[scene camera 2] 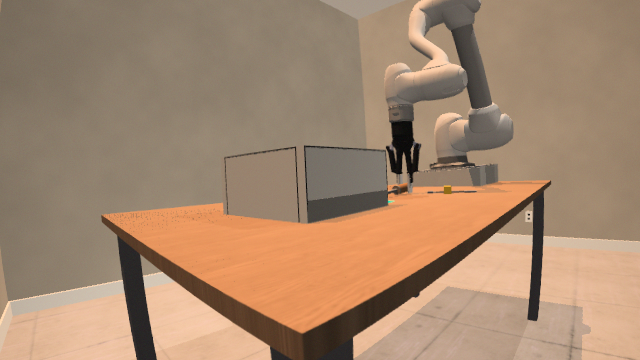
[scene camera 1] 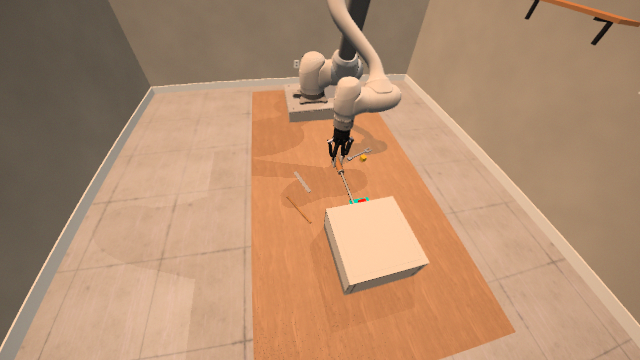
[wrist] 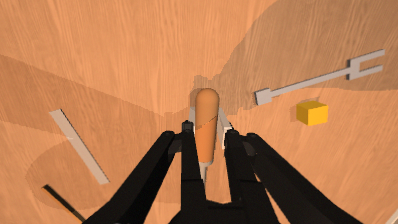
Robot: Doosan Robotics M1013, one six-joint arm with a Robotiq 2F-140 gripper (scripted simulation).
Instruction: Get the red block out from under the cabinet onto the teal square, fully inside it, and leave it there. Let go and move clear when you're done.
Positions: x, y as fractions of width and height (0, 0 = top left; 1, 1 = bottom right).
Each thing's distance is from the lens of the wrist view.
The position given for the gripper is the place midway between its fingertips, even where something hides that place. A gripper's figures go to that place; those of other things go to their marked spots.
gripper (wrist: 0.52, 0.52): 21 cm
grey forked wrench (wrist: 0.66, 0.43): 22 cm
flat grey bar (wrist: 0.15, 0.52): 30 cm
The marked spots on the grey forked wrench and the flat grey bar are 30 cm apart.
